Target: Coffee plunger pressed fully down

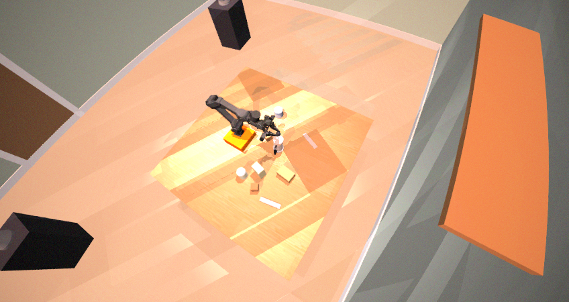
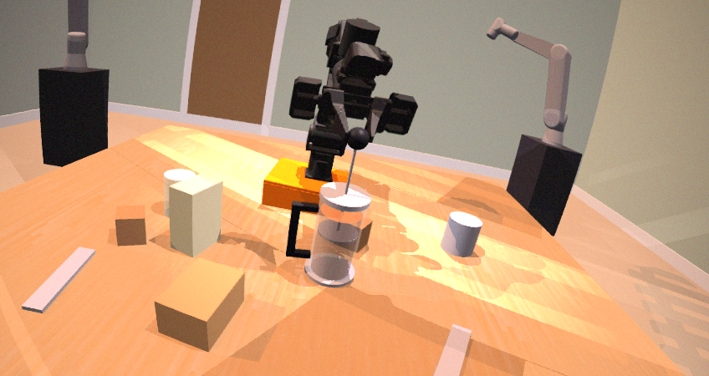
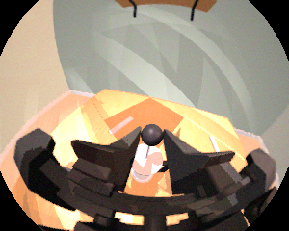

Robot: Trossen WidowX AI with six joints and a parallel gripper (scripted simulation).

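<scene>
Now: the glass coffee press 120 mm below my gripper tip, 20 mm to the right of it and 20 mm behind it. Also, from my gripper tip: tan box: 210 mm below, 170 mm to the right, 110 mm ahead; then grey cylinder: 270 mm to the left, 200 mm below, 160 mm behind; then cream block: 230 mm to the right, 180 mm below, 60 mm behind.
</scene>
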